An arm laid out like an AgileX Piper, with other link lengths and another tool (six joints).
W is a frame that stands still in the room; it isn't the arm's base.
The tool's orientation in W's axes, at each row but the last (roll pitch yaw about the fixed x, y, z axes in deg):
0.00, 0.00, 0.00
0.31, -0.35, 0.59
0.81, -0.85, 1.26
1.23, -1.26, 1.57
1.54, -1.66, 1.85
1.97, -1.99, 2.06
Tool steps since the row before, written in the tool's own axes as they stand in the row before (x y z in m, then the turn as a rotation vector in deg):
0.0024, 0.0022, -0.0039, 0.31, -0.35, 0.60
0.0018, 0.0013, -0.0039, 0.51, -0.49, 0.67
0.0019, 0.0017, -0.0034, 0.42, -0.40, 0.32
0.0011, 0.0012, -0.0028, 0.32, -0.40, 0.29
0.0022, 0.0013, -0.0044, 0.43, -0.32, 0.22
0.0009, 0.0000, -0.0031, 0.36, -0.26, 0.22
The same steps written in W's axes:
0.0024, 0.0022, -0.0039, 0.31, -0.35, 0.60
0.0018, 0.0013, -0.0039, 0.51, -0.49, 0.67
0.0019, 0.0018, -0.0033, 0.42, -0.40, 0.32
0.0011, 0.0013, -0.0027, 0.32, -0.40, 0.29
0.0023, 0.0015, -0.0043, 0.43, -0.31, 0.22
0.0010, 0.0001, -0.0031, 0.36, -0.25, 0.22

